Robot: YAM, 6 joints.
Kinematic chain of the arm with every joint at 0, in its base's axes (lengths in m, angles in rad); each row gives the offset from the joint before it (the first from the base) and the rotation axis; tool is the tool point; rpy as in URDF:
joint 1: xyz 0 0 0.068 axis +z
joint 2: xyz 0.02 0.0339 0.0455 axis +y
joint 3: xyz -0.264 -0.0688 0 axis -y
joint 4: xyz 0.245 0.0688 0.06 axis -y
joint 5: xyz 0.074 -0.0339 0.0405 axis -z
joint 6: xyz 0.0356 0 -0.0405 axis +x
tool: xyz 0 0 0 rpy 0 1.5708 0
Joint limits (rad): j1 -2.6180..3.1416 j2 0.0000..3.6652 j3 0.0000..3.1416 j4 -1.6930..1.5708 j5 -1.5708..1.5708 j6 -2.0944..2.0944
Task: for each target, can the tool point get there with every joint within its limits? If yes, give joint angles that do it. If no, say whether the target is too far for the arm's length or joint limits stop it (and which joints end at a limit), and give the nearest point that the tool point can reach.
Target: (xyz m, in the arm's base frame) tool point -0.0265 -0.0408 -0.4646
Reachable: no: joint limits stop it (at a limit: joint 2) | nearest point -0.0548 -0.0844 -0.3487 | short by 0.127 m
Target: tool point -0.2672 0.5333 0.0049
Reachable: yes | joints 1.9853 3.2134 2.8990 -0.5471 -0.9930 0.3598
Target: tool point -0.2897 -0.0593 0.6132
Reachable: yes | joints 0.1986 0.6133 2.2122 0.2776 0.0276 -1.5200
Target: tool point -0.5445 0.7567 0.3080
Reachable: no: too far | nearest point -0.3692 0.5131 0.2440 | short by 0.307 m
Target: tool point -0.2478 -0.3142 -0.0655
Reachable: yes | joints -2.1563 2.6414 1.2438 0.3775 1.1802 0.5952
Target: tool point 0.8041 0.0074 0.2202
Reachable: no: too far | nearest point 0.6401 0.0059 0.1979 | short by 0.166 m
